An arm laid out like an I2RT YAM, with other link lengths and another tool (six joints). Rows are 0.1 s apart.
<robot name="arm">
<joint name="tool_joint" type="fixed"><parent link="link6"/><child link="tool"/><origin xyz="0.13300 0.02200 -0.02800" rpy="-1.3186 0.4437 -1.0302"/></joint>
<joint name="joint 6" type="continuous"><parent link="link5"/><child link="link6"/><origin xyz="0.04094 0.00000 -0.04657"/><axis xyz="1 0 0"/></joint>
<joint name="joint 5" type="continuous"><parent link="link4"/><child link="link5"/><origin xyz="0.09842 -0.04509 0.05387"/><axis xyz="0 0 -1"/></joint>
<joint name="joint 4" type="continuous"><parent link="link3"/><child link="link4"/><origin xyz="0.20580 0.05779 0.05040"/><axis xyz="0 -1 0"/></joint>
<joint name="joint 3" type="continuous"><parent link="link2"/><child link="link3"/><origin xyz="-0.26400 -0.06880 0.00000"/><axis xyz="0 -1 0"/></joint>
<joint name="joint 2" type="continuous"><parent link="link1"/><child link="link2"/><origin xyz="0.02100 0.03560 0.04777"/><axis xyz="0 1 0"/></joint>
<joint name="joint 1" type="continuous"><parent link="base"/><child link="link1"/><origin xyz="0.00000 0.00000 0.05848"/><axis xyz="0 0 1"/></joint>
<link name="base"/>
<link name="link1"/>
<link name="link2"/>
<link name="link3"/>
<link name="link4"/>
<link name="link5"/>
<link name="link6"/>
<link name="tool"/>
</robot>
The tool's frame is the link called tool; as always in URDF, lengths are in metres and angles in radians. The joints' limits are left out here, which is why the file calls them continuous.
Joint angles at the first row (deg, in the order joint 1, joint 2, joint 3, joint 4, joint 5, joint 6):
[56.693, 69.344, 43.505, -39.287, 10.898, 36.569]
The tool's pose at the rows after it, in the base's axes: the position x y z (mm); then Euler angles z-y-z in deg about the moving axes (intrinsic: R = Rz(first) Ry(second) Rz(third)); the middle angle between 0 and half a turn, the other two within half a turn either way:
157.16 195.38 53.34 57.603 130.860 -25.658
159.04 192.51 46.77 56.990 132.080 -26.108
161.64 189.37 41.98 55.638 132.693 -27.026
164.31 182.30 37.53 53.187 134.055 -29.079
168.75 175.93 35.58 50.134 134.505 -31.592
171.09 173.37 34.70 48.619 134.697 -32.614
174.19 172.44 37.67 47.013 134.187 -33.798
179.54 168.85 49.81 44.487 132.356 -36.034
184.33 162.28 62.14 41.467 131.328 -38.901
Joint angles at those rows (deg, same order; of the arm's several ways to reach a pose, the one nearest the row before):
[55.638, 70.572, 43.332, -38.588, 10.811, 36.127]
[55.106, 71.890, 42.893, -37.971, 11.071, 35.770]
[54.758, 72.593, 42.276, -37.266, 11.858, 35.859]
[54.493, 73.298, 42.100, -37.790, 13.527, 36.034]
[54.229, 73.476, 41.836, -37.970, 15.554, 36.385]
[54.054, 73.738, 41.834, -38.056, 16.435, 36.738]
[54.142, 73.479, 42.274, -38.494, 17.574, 37.264]
[54.140, 71.284, 43.409, -40.335, 19.682, 37.528]
[54.140, 69.612, 45.255, -43.321, 22.224, 37.704]

